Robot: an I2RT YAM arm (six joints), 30 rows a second.
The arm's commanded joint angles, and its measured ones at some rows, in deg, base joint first. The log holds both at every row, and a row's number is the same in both.
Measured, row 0:
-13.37 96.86 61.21 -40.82 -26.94 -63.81
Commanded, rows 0 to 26:
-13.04 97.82 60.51 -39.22 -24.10 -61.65
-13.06 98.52 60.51 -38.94 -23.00 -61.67
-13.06 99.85 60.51 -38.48 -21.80 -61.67
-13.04 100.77 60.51 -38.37 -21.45 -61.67
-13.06 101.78 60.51 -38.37 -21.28 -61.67
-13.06 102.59 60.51 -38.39 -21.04 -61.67
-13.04 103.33 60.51 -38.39 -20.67 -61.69
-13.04 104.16 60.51 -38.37 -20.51 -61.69
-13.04 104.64 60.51 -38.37 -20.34 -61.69
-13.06 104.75 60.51 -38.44 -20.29 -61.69
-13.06 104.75 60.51 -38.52 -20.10 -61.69
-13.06 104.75 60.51 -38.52 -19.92 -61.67
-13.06 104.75 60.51 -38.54 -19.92 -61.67
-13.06 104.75 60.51 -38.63 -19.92 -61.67
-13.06 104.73 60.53 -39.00 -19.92 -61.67
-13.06 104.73 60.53 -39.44 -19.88 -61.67
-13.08 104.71 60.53 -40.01 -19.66 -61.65
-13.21 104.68 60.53 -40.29 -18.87 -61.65
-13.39 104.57 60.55 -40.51 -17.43 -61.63
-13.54 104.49 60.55 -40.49 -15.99 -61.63
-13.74 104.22 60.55 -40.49 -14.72 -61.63
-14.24 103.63 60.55 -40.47 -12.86 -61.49
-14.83 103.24 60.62 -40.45 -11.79 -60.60
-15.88 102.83 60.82 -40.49 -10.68 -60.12
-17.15 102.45 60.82 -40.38 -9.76 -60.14
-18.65 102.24 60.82 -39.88 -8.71 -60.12
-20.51 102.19 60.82 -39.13 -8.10 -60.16
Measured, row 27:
-16.82 102.72 61.10 -39.88 -15.03 -61.08
